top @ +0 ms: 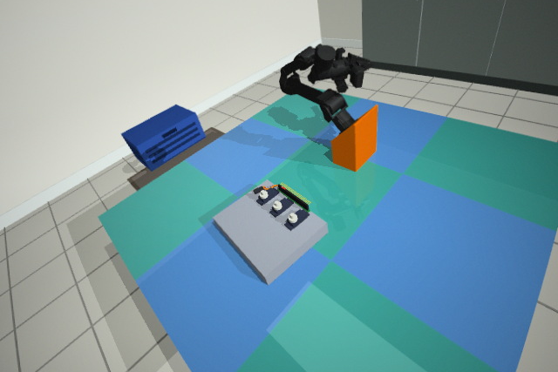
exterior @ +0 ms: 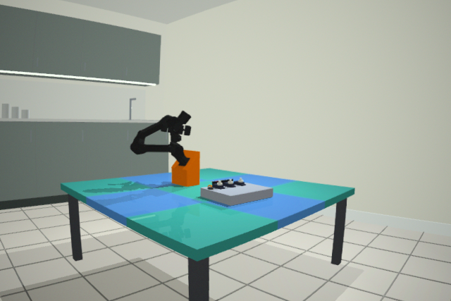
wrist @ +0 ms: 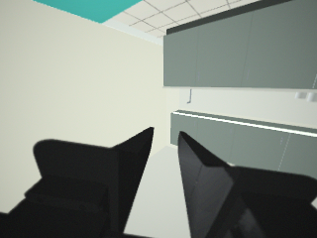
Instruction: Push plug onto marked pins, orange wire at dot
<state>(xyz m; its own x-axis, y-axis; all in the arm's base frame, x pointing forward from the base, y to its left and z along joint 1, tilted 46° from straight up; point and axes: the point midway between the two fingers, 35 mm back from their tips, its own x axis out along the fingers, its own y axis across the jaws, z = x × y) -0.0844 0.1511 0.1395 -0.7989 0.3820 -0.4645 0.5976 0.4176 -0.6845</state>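
The red band lies 450 mm ahead of my gripper tip, 270 mm below it and 90 mm to the right of it. From my gripper tip the other things lie so: grey printed holder (610 mm ahead, 320 mm below, 70 mm to the right).
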